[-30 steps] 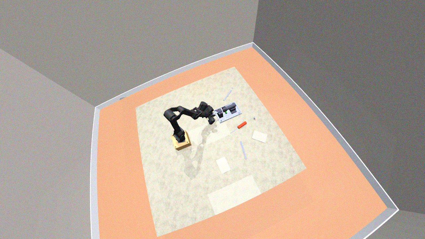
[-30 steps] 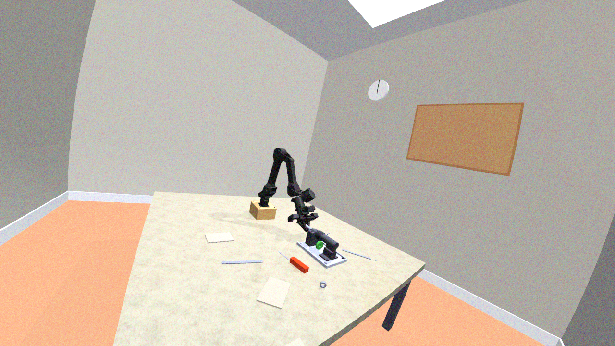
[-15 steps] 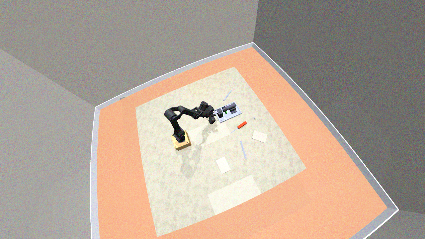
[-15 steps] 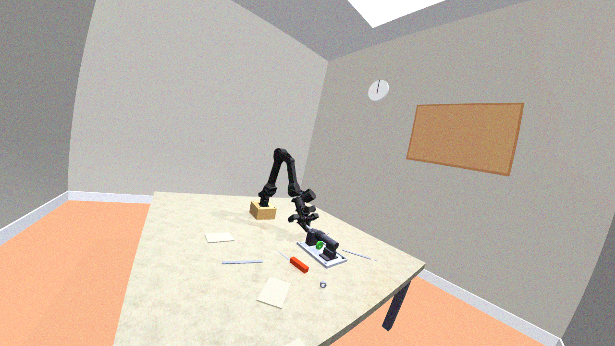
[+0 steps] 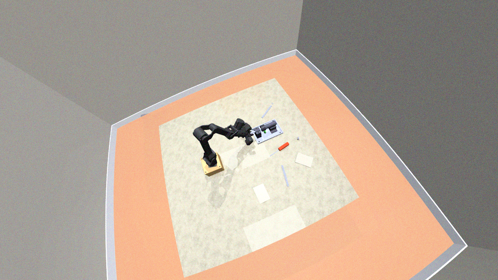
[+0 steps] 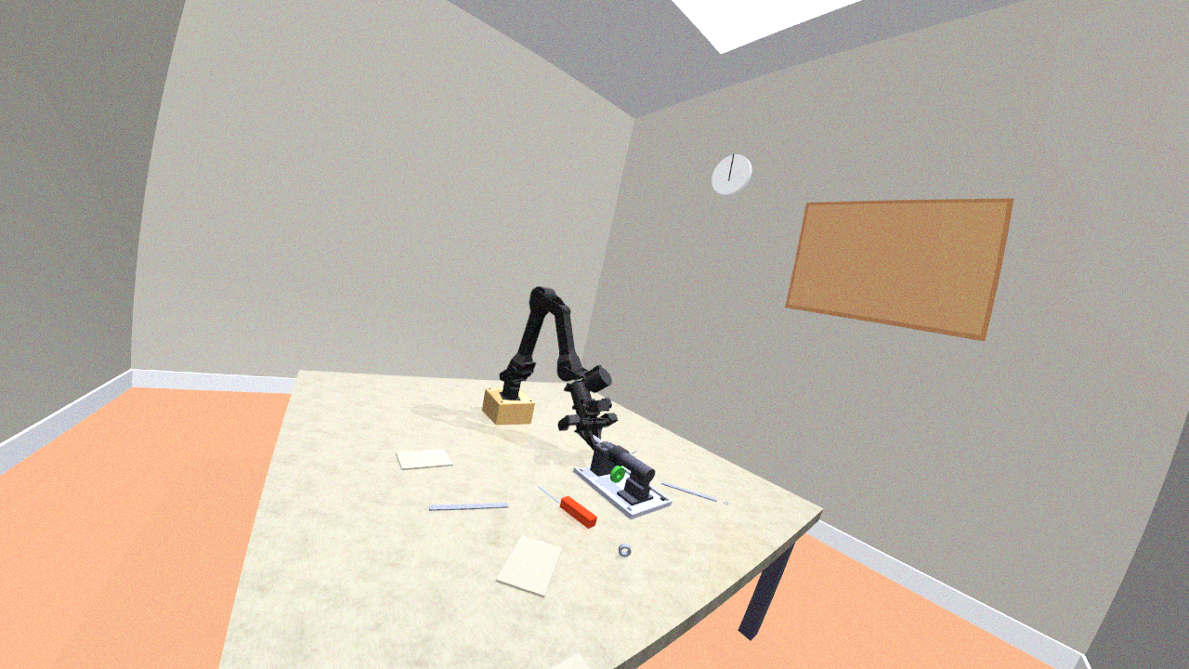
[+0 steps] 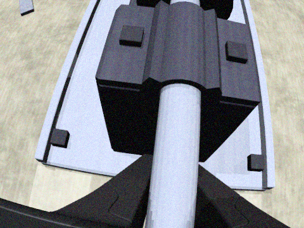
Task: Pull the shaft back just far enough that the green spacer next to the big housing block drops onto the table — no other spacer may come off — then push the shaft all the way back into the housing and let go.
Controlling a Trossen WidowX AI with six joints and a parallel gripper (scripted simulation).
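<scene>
Right now the grey shaft is 6 cm ahead of my gripper tip, 1 cm to the left of it and 2 cm above it. Round my gripper tip: fixture (12 cm ahead, 2 cm to the left, 1 cm below); green spacer (10 cm ahead, 2 cm to the left, 3 cm below).
</scene>
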